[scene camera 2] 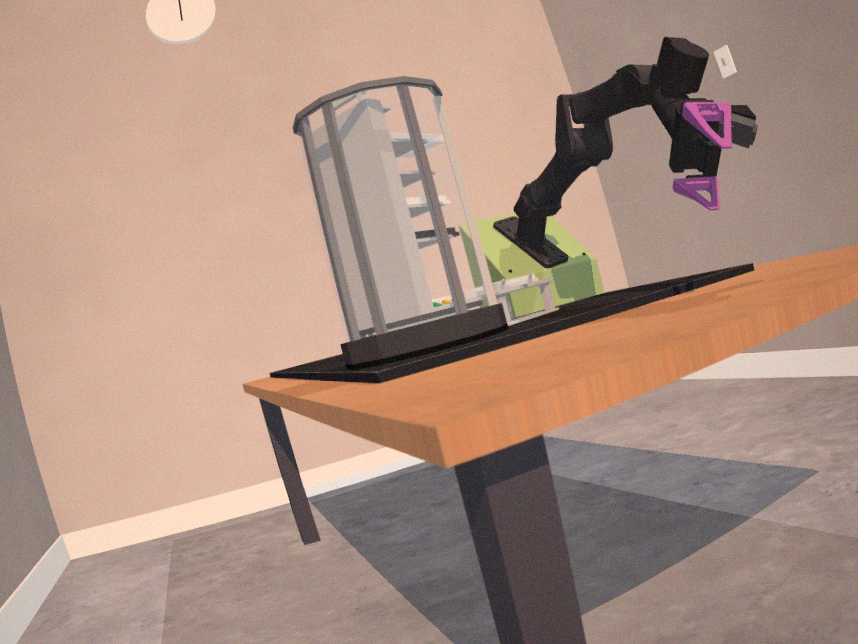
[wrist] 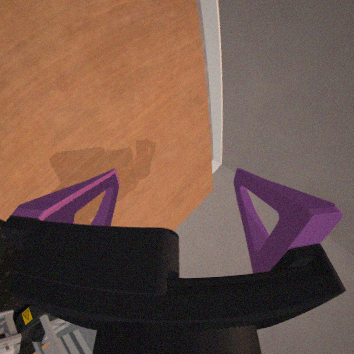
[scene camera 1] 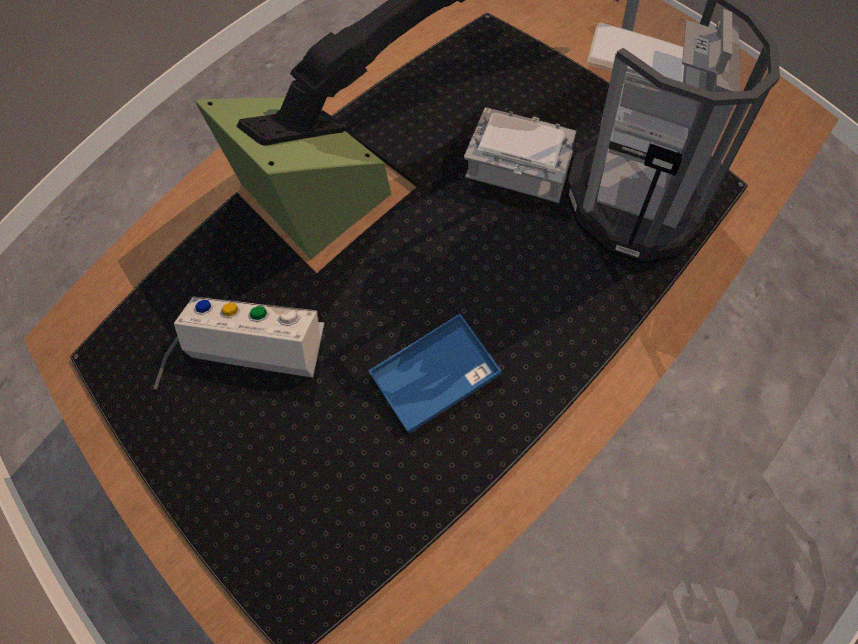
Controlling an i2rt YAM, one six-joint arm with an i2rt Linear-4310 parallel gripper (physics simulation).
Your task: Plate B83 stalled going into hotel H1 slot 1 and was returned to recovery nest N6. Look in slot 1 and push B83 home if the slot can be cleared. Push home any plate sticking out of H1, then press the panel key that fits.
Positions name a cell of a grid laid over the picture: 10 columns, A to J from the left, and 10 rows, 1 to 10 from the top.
Labels:
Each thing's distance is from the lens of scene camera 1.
grey slotted rack tower (scene camera 1: H3): 84 cm
white button box (scene camera 1: D6): 85 cm
blue tray (scene camera 1: F6): 88 cm

